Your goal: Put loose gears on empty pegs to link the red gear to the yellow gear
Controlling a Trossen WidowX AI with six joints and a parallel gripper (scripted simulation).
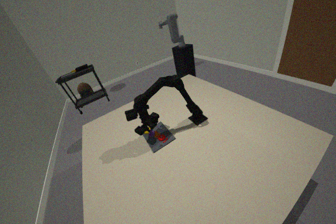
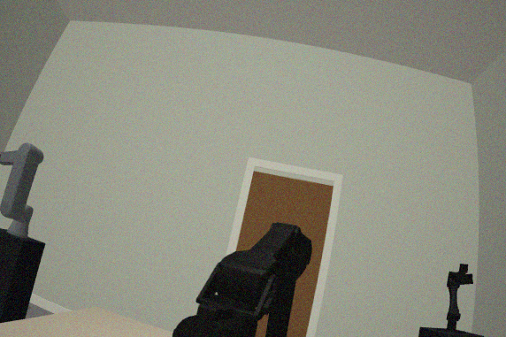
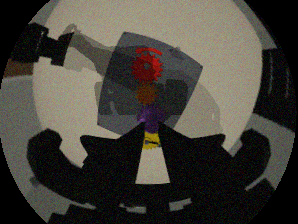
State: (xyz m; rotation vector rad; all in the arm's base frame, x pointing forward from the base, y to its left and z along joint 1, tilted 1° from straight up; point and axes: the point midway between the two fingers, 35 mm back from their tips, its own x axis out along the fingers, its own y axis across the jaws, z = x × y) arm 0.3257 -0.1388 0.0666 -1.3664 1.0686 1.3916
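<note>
My gripper tip is now 10 mm above the purple gear. Round my gripper tip: yellow gear: 10 mm ahead, 50 mm to the right, 20 mm below; orange gear: 20 mm behind, 40 mm to the left, 20 mm below; red gear: 30 mm behind, 80 mm to the left, 20 mm below.
</note>
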